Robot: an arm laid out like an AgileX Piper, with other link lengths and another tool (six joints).
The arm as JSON. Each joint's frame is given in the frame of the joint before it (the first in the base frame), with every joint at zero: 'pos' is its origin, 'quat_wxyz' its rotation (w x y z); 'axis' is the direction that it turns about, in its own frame. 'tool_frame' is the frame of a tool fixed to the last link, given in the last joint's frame.
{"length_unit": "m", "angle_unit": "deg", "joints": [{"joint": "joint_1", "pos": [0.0, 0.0, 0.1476], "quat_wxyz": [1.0, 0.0, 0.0, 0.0], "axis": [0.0, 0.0, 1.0]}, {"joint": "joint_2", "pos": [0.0, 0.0, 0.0], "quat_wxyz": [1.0, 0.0, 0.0, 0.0], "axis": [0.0, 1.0, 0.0]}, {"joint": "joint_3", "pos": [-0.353, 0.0, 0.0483], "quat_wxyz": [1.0, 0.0, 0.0, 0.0], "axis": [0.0, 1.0, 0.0]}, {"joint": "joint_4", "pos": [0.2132, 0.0, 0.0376], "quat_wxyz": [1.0, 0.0, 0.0, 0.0], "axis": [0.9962, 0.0, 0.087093]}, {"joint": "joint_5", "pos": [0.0, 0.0, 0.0], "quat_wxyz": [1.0, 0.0, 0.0, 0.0], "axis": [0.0, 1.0, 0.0]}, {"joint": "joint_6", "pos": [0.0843, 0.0, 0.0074], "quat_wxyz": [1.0, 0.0, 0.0, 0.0], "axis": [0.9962, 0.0, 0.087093]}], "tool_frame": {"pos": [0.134, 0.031, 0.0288], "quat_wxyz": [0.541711, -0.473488, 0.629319, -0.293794]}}
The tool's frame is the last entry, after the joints.
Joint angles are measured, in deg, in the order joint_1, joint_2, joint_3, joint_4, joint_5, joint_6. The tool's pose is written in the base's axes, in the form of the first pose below.
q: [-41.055 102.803 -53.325 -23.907 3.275 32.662]
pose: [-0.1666, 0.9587, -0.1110, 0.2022, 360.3, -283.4, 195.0]
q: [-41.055 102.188 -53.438 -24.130 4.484 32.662]
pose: [-0.1658, 0.9599, -0.1116, 0.1967, 357.0, -283.0, 197.2]
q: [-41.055 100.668 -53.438 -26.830 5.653 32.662]
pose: [-0.1828, 0.9575, -0.1245, 0.1853, 352.3, -281.3, 205.4]
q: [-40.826 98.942 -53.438 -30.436 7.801 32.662]
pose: [-0.2045, 0.9551, -0.1383, 0.1637, 345.1, -278.3, 212.4]
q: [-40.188 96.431 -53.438 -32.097 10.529 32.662]
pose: [-0.2135, 0.9536, -0.1499, 0.1505, 337.4, -273.0, 224.5]
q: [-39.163 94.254 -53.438 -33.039 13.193 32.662]
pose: [-0.2202, 0.9525, -0.1572, 0.1399, 331.5, -265.9, 234.2]
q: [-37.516 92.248 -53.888 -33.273 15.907 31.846]
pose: [-0.2325, 0.9495, -0.1648, 0.1312, 329.7, -256.1, 244.8]
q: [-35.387 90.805 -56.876 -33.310 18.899 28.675]
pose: [-0.2618, 0.9388, -0.1872, 0.1230, 337.7, -249.5, 265.7]
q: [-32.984 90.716 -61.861 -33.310 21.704 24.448]
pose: [-0.2985, 0.9225, -0.2155, 0.1158, 354.9, -245.4, 290.0]
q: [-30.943 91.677 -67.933 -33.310 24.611 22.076]
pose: [-0.3171, 0.9101, -0.2400, 0.1164, 374.7, -245.7, 314.9]
